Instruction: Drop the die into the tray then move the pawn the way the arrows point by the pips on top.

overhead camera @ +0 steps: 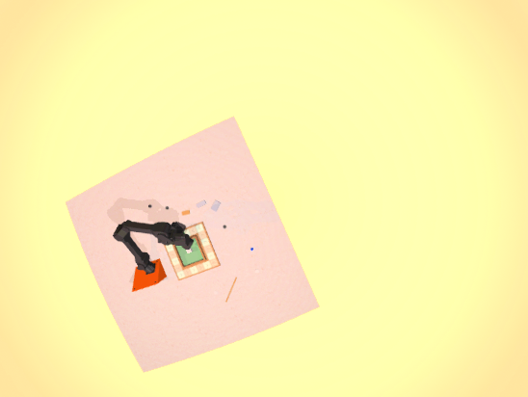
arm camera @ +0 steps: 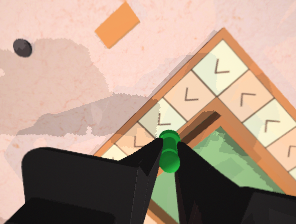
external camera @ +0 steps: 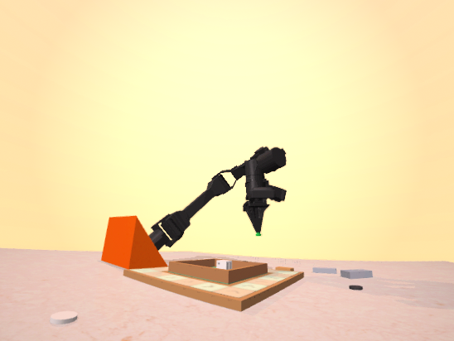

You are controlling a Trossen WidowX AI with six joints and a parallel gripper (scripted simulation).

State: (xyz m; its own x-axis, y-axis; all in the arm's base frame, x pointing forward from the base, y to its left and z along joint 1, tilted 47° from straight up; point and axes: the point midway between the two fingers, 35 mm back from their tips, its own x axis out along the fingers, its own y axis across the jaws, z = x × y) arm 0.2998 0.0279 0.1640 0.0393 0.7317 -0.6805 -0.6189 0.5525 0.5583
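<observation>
Right now my gripper tip is 11 cm to the left of the white die, 8 cm above it and 3 cm past it. Round my gripper tip: flat block: 11 cm to the left, 10 cm below, 3 cm ahead; green pawn: 1 cm above; green tray floor: 12 cm to the right, 10 cm below, 3 cm behind.
</observation>
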